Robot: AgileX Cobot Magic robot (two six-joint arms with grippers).
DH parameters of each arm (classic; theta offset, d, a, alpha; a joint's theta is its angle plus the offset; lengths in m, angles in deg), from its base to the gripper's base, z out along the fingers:
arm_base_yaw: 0 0.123 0 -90
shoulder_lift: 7.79 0 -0.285 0
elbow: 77.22 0 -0.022 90
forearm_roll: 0 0.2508 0 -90
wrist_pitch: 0 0 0.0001 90
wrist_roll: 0 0.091 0 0
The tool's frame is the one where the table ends.
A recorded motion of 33 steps. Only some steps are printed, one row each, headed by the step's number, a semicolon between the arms.
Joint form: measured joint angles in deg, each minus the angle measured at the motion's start. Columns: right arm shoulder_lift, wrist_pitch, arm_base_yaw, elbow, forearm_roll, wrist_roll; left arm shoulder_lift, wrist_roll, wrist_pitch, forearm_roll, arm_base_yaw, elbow.
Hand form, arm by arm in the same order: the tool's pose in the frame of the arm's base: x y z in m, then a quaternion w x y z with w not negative. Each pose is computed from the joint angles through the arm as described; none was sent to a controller.
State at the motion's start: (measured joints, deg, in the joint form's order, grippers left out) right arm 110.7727 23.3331 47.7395 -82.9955 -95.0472 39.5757; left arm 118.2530 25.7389 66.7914 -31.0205 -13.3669 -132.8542
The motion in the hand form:
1: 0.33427 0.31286 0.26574 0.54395 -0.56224 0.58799 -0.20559; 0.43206 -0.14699 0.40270 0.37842 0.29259 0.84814 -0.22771
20: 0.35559 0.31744 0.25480 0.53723 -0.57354 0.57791 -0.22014; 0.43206 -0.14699 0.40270 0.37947 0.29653 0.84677 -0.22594
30: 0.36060 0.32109 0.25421 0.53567 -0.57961 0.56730 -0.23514; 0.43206 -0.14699 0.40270 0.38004 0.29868 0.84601 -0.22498
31: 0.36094 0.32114 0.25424 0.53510 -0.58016 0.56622 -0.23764; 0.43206 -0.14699 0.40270 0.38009 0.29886 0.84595 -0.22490
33: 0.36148 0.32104 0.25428 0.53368 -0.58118 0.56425 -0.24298; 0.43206 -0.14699 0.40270 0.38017 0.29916 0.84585 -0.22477
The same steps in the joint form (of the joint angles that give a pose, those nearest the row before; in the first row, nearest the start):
1: 0.50 -0.05 -0.13 -0.48 -0.05 -0.03; 0.00 0.04 0.00 0.00 0.00 0.00
20: 4.79 -1.21 -1.87 -4.84 -0.26 -2.89; 0.00 0.57 0.00 0.00 0.00 0.00
30: 6.12 -0.58 -1.88 -6.69 -0.27 -5.16; 0.00 0.86 0.00 0.00 0.00 0.00
31: 6.19 -0.41 -1.88 -6.79 -0.27 -5.44; 0.00 0.89 0.00 0.00 0.00 0.00
33: 6.30 -0.02 -1.87 -6.94 -0.26 -6.02; 0.00 0.93 0.00 0.00 0.00 0.00

